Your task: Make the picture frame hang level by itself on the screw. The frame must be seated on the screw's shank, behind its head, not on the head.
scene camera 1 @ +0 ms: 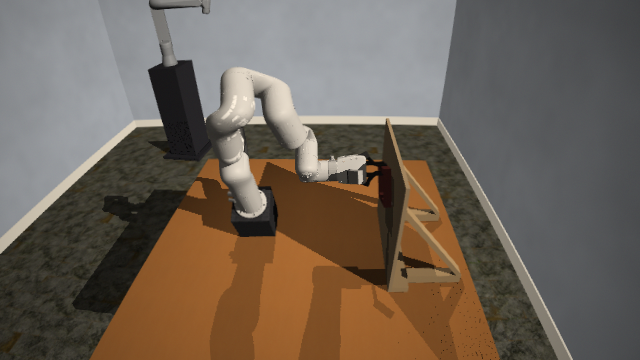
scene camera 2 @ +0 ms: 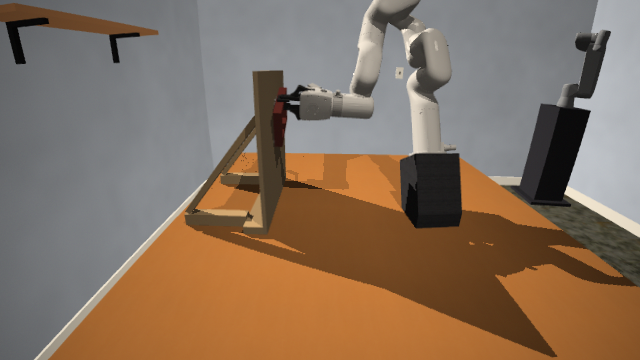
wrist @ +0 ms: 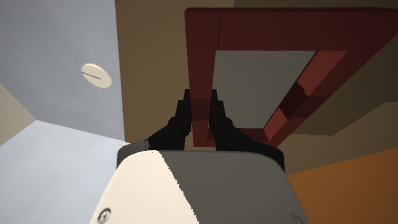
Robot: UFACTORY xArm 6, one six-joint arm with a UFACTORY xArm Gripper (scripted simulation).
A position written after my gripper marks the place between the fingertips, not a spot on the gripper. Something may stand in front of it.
In view: my gripper (scene camera 2: pixel 277 102) and a wooden board (scene camera 2: pixel 271 160).
My gripper is seen too in scene camera 1 (scene camera 1: pixel 386 168) and in the wrist view (wrist: pixel 200 98). The wooden board is seen too in the wrist view (wrist: pixel 152 49).
